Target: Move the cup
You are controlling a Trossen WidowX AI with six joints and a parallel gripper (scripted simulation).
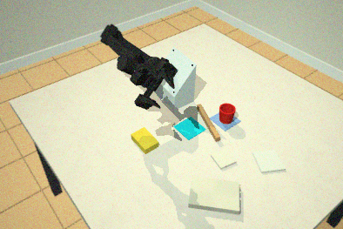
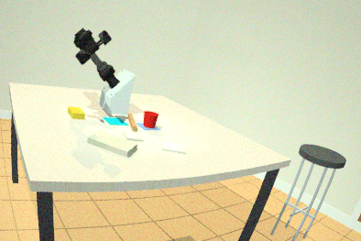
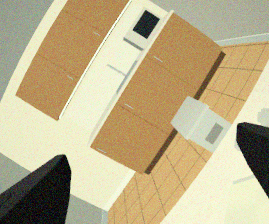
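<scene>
My gripper tip is now 37 cm to the right of the red cup, 32 cm above it and 7 cm past it. The rest, counted from my gripper tip: teal pad: 37 cm below, 20 cm to the left, 12 cm behind; yellow block: 35 cm below, 15 cm behind, 2 cm to the right; wooden stick: 36 cm below, 28 cm to the left, 10 cm behind.
</scene>
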